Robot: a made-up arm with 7 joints. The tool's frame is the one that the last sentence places.
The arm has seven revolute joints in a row. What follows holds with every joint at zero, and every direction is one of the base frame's. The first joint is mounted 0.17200 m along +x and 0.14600 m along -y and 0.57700 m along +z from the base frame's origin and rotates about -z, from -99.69 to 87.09 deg. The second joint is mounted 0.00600 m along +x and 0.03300 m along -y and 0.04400 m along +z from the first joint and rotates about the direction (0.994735, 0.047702, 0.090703), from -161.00 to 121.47 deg. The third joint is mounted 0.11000 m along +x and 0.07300 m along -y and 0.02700 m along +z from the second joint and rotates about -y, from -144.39 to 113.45 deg. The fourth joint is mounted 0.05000 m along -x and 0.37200 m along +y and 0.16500 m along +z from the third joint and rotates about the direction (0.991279, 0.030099, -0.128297), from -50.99 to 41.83 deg. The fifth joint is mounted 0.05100 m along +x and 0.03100 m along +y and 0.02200 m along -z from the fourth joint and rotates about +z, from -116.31 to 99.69 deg. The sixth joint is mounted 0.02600 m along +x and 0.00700 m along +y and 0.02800 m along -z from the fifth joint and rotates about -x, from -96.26 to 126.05 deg. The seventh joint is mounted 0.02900 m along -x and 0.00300 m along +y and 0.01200 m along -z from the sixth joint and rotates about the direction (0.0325, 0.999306, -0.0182), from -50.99 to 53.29 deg. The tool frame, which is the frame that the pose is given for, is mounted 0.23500 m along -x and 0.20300 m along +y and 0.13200 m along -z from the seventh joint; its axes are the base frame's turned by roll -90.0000, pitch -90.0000 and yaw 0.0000 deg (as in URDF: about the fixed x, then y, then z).
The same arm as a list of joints. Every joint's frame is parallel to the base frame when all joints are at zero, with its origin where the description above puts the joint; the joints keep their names.
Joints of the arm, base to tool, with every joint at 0 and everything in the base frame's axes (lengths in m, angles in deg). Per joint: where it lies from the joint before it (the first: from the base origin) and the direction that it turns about. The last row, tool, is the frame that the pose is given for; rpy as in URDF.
joint 1: axis -z xyz 0.172 -0.146 0.577
joint 2: axis 0.994735 0.047702 0.090703 xyz 0.006 -0.033 0.044
joint 3: axis -y xyz 0.11 -0.073 0.027
joint 4: axis 0.991279 0.030099 -0.128297 xyz -0.05 0.372 0.165
joint 5: axis +z xyz 0.051 0.031 -0.022
joint 6: axis -x xyz 0.026 0.007 -0.028
joint 7: axis 0.0325 0.999306 -0.0182 xyz -0.029 0.003 -0.012
tool: xyz -0.235 0.203 -0.132 rpy -90 -90 0
Joint limits (deg, base to tool): -99.69..87.09 -161..121.47 -144.39..113.45 -50.99..41.83 -116.31..99.69 -96.26..126.05 -50.99..53.29

